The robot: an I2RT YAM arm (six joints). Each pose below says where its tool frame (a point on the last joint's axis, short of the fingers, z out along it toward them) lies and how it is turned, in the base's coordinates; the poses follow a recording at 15 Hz.
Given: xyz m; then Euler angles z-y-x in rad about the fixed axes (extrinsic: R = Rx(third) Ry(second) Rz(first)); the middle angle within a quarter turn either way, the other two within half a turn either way.
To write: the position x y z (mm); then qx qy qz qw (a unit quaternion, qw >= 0). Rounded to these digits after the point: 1 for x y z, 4 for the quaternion.
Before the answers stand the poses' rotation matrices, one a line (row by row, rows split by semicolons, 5 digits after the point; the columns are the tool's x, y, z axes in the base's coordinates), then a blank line. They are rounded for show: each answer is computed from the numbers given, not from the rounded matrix.
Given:
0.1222, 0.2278, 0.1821, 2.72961, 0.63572, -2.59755
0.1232, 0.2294, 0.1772, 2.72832, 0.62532, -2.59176
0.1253, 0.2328, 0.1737, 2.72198, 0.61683, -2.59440
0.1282, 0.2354, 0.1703, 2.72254, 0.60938, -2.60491
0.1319, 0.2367, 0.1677, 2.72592, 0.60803, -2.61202
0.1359, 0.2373, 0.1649, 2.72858, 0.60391, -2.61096
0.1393, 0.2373, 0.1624, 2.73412, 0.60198, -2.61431
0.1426, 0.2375, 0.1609, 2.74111, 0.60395, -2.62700
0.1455, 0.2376, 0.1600, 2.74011, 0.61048, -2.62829
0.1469, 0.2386, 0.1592, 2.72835, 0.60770, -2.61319
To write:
-0.73732 -0.32220 0.59376; -0.06100 0.90709 0.41648; -0.67279 0.27086 -0.68847
-0.74252 -0.32561 0.58536; -0.06229 0.90367 0.42367; -0.66692 0.27812 -0.69128
-0.74495 -0.33233 0.57845; -0.07307 0.90252 0.42441; -0.66311 0.27390 -0.69661
-0.74905 -0.33366 0.57236; -0.08237 0.90412 0.41926; -0.65737 0.26690 -0.70472
-0.75088 -0.33143 0.57125; -0.08449 0.90606 0.41463; -0.65501 0.26307 -0.70835
-0.75391 -0.33038 0.56787; -0.08296 0.90531 0.41656; -0.65172 0.26694 -0.70993
-0.75673 -0.32663 0.56628; -0.08085 0.90634 0.41473; -0.64870 0.26806 -0.71227
-0.75797 -0.32090 0.56790; -0.08198 0.91058 0.40511; -0.64712 0.26051 -0.71650
-0.75422 -0.32020 0.57326; -0.08130 0.91186 0.40236; -0.65157 0.25686 -0.71378
-0.75186 -0.32968 0.57098; -0.08318 0.90652 0.41389; -0.65406 0.26369 -0.70900

122.2, 227.8, 182.1, -0.1050, 0.9128, 0.1882, 0.3469
123.2, 229.4, 177.2, -0.1062, 0.9134, 0.1921, 0.3427
125.3, 232.8, 173.7, -0.1108, 0.9143, 0.1909, 0.3395
128.2, 235.4, 170.3, -0.1135, 0.9162, 0.1872, 0.3355
131.9, 236.7, 167.7, -0.1134, 0.9172, 0.1847, 0.3342
135.9, 237.3, 164.9, -0.1126, 0.9178, 0.1862, 0.3322
139.3, 237.3, 162.4, -0.1109, 0.9186, 0.1858, 0.3307
142.6, 237.5, 160.9, -0.1095, 0.9199, 0.1809, 0.3302
145.5, 237.6, 160.0, -0.1092, 0.9192, 0.1793, 0.3331
146.9, 238.6, 159.2, -0.1125, 0.9175, 0.1846, 0.3338

